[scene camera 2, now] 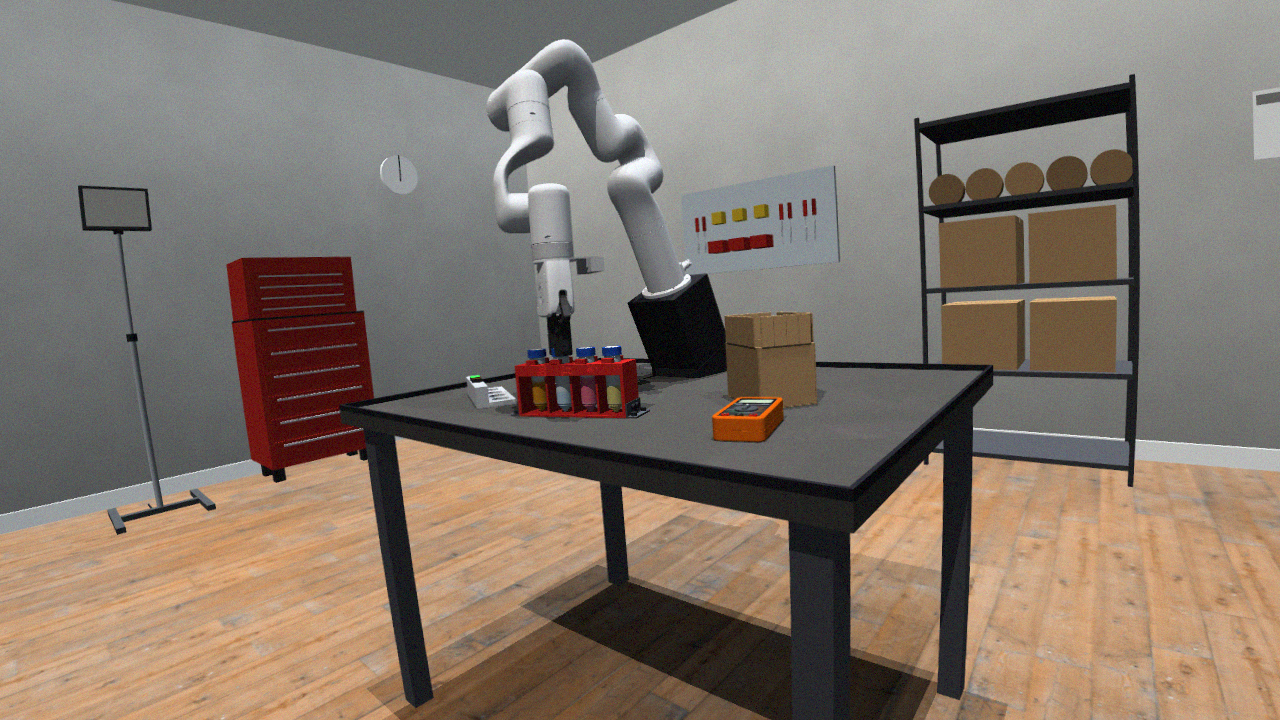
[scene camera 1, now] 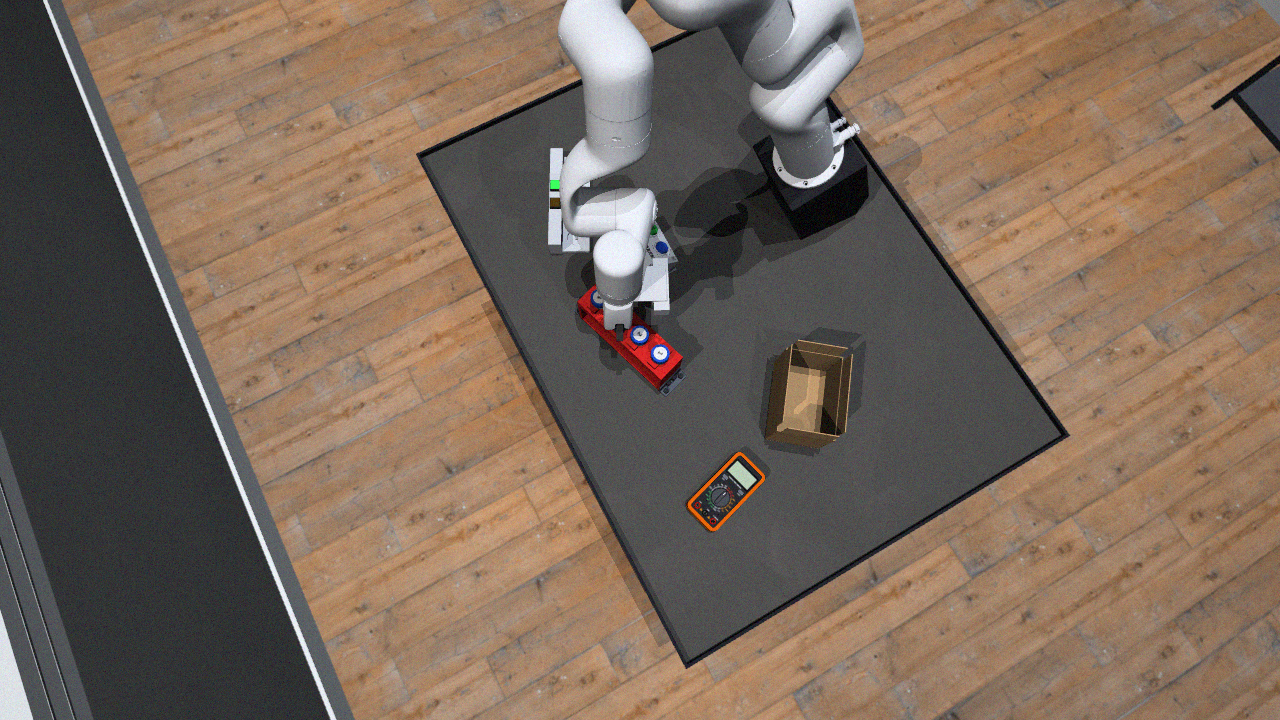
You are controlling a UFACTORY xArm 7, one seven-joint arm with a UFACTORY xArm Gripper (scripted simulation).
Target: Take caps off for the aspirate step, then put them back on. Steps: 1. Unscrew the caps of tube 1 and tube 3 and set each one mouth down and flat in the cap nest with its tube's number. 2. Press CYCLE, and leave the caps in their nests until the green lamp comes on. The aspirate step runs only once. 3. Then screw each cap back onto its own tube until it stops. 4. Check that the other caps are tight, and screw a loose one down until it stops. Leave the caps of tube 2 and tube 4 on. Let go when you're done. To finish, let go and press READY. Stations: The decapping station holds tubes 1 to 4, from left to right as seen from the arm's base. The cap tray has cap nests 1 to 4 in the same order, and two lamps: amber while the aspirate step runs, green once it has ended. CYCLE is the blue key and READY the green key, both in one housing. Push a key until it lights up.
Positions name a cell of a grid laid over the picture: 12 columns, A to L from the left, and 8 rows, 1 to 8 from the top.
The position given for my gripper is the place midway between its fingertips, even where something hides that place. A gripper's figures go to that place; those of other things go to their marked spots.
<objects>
My gripper (scene camera 1: F4): 1.27 m from the lens. A cardboard box (scene camera 1: H5): 1.38 m from the lens.
</objects>
